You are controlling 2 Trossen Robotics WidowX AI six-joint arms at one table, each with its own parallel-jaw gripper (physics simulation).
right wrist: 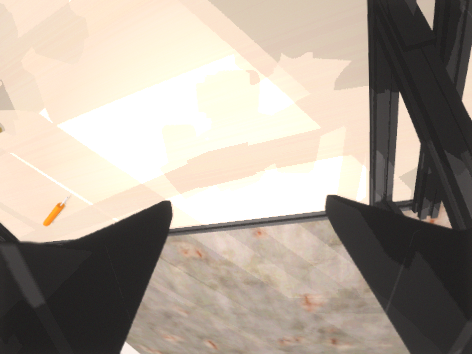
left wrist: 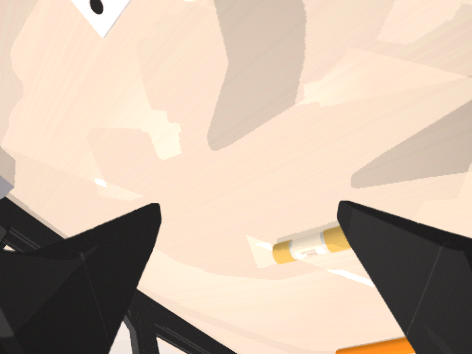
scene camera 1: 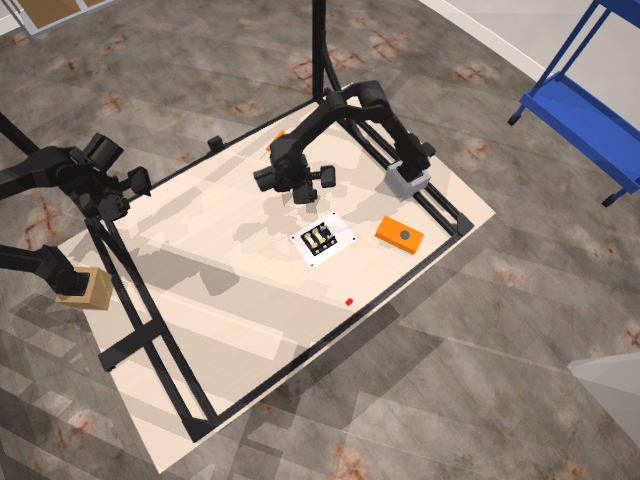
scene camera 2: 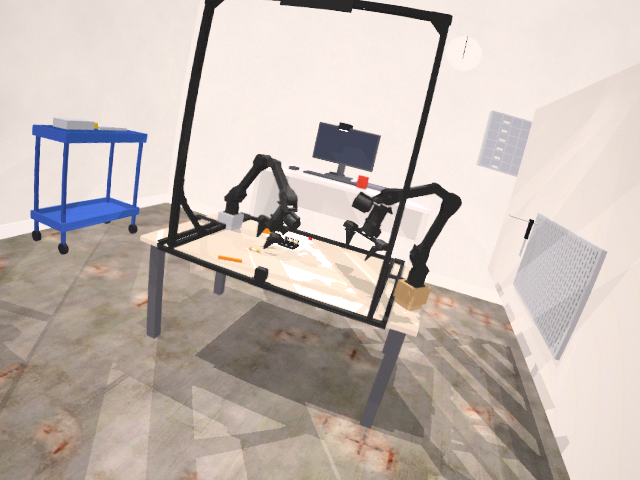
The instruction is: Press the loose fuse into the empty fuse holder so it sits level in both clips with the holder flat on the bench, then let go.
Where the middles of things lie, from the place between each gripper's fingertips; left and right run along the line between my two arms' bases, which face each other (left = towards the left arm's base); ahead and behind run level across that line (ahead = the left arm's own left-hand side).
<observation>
Now: the orange box [scene camera 1: 391, 231] 250 mm ahead of my left hand, 190 mm to the left of it and 10 mm below it.
Right now the orange box is 30 cm ahead of my right hand, 68 cm to the left of it and 14 cm below it.
</observation>
